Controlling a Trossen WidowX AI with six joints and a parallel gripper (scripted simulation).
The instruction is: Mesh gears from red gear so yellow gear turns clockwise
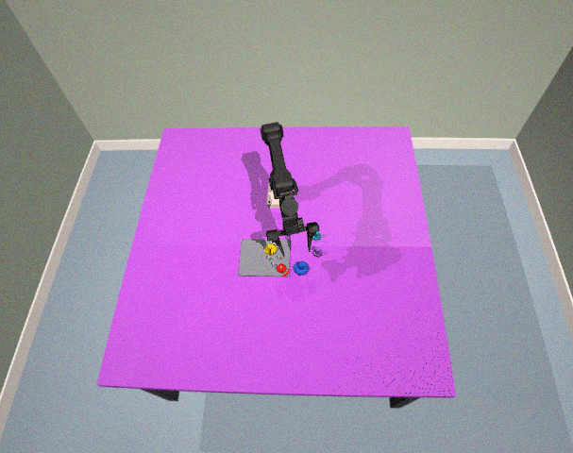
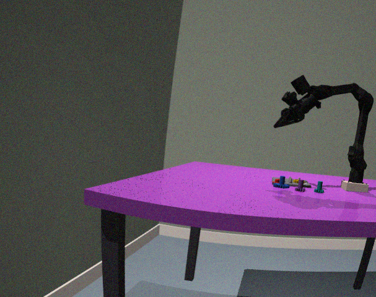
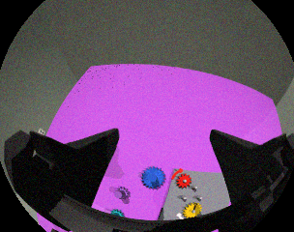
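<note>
The blue gear is 20 cm below my gripper tip, 4 cm behind it and 2 cm to the left of it. The rest, counted from my gripper tip: red gear 20 cm below, 6 cm to the right, 5 cm behind; then red arrow 21 cm below, 4 cm to the right, 3 cm behind; then purple gear 20 cm below, 10 cm to the left, 10 cm behind.
</note>
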